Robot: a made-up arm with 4 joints. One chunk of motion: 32 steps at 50 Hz.
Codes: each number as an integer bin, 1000 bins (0 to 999) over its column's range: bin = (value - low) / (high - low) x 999, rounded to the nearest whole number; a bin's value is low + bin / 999 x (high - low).
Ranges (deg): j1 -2..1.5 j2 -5.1..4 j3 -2.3..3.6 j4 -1.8..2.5
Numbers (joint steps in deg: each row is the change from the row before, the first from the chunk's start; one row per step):
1: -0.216 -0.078 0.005 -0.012
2: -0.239 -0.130 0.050 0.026
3: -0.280 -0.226 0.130 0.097
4: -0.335 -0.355 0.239 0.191
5: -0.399 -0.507 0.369 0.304
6: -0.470 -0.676 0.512 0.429
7: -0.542 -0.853 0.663 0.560
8: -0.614 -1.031 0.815 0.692
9: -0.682 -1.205 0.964 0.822
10: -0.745 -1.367 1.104 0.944
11: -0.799 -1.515 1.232 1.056
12: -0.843 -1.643 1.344 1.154
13: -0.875 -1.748 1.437 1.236
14: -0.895 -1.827 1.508 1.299
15: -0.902 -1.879 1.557 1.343
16: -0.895 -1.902 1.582 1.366
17: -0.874 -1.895 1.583 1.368
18: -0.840 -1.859 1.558 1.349
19: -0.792 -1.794 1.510 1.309
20: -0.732 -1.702 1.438 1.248
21: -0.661 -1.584 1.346 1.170
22: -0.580 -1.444 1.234 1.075
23: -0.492 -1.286 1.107 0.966
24: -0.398 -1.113 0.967 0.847
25: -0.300 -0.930 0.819 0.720
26: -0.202 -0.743 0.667 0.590
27: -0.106 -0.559 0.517 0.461
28: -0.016 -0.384 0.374 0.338
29: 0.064 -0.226 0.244 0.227
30: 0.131 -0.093 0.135 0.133
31: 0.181 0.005 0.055 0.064
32: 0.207 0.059 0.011 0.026
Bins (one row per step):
1: 509 551 390 415
2: 503 546 398 424
3: 491 535 411 441
4: 475 521 430 463
5: 457 504 452 489
6: 437 486 476 518
7: 416 466 502 548
8: 396 447 527 579
9: 376 428 553 609
10: 358 410 576 638
11: 343 394 598 664
12: 330 380 617 686
13: 321 368 633 705
14: 315 359 645 720
15: 313 354 653 730
16: 315 351 657 736
17: 321 352 657 736
18: 331 356 653 732
19: 345 363 645 722
20: 362 373 633 708
21: 382 386 617 690
22: 405 401 598 668
23: 430 419 577 643
24: 457 438 553 615
25: 485 458 528 585
26: 513 478 502 555
27: 541 499 477 525
28: 566 518 453 497
29: 589 535 431 471
30: 608 550 412 449
31: 623 560 399 433
32: 630 566 391 424

